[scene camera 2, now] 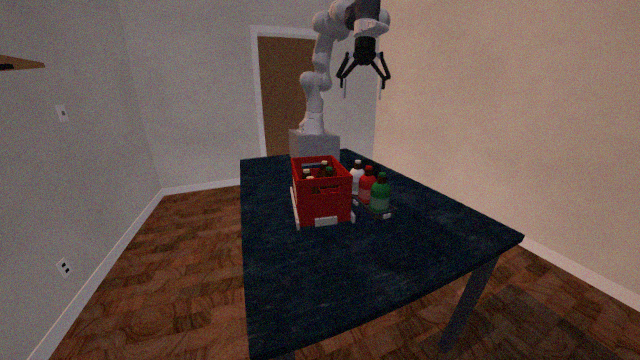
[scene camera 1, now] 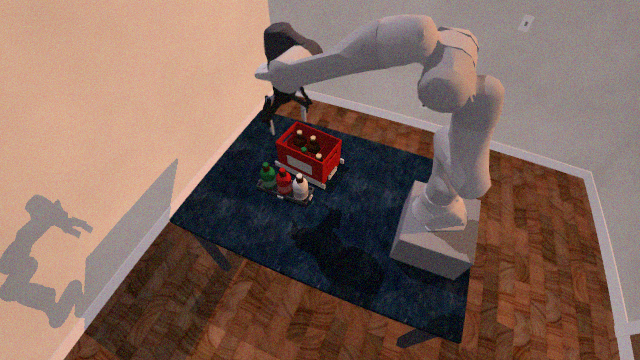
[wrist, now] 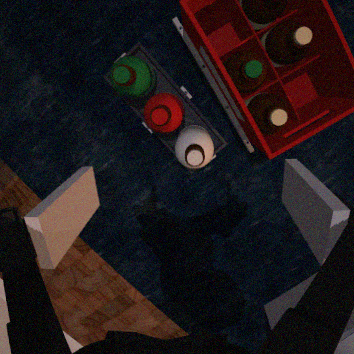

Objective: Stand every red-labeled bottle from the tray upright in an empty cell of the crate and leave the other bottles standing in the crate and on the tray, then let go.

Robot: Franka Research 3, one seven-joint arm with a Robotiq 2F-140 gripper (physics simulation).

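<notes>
The red-labeled bottle (scene camera 1: 284, 182) (scene camera 2: 366, 187) (wrist: 167, 112) stands upright in the middle of the dark tray (wrist: 170, 87), between the green bottle (scene camera 1: 267, 175) (scene camera 2: 380, 197) (wrist: 140, 77) and the white bottle (scene camera 1: 300, 189) (scene camera 2: 356, 181) (wrist: 192, 137). The red crate (scene camera 1: 320, 172) (scene camera 2: 325, 205) (wrist: 310, 135) stands beside the tray. Several dark bottles stand in it, three with cream caps and one with a green cap. In the wrist view, two cells are empty: the tray-side cell at the green bottle's end and the far-side cell at the white bottle's end. My gripper (scene camera 1: 288, 121) (scene camera 2: 362, 94) (wrist: 186, 182) is open and empty, high above the table.
White brackets (scene camera 2: 326, 221) surround the crate's base. The dark blue table (scene camera 1: 220, 200) (scene camera 2: 400, 250) carries the crate and tray. The arm's pale base block (scene camera 1: 430, 250) (scene camera 2: 314, 144) stands at the table's other end. The crate walls rise around its bottles.
</notes>
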